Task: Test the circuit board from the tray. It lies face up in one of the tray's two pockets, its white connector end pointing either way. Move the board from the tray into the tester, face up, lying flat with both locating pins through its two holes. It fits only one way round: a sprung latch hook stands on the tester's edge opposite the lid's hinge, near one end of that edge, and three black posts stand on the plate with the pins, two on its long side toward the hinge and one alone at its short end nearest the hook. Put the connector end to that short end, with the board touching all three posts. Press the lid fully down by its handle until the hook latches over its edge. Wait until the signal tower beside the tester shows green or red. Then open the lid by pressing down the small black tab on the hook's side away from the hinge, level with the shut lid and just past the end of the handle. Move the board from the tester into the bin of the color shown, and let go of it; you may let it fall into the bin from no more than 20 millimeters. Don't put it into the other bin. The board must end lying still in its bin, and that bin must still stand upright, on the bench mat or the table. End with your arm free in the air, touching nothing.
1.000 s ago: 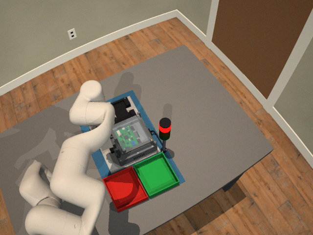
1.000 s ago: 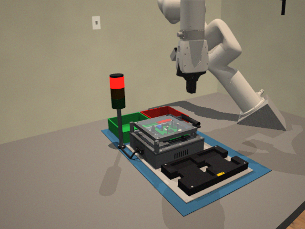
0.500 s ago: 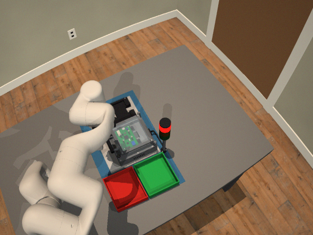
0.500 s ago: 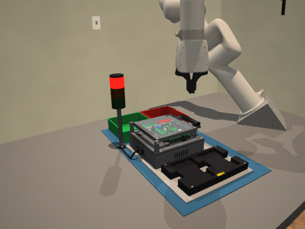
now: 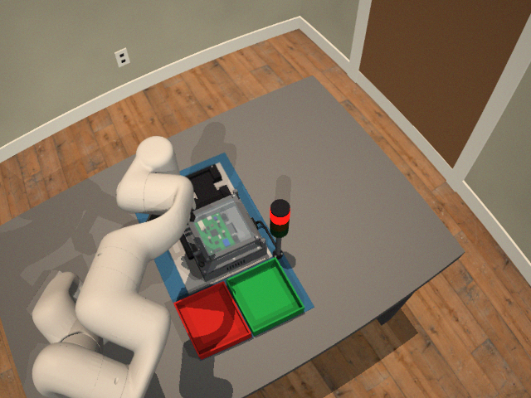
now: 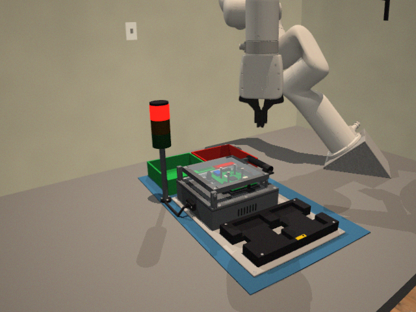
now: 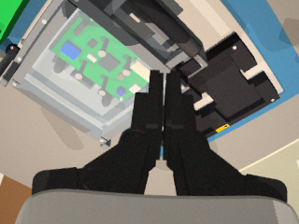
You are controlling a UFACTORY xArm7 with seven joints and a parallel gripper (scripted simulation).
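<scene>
The latch hook lies 20 mm ahead of my hand, 60 mm to the left of it and 120 mm below it. Also, from my hand: tester plate: 90 mm ahead, 140 mm below; then clear lid: 90 mm ahead, 120 mm below; then red bin: 30 mm behind, 200 mm to the right, 190 mm below.
</scene>
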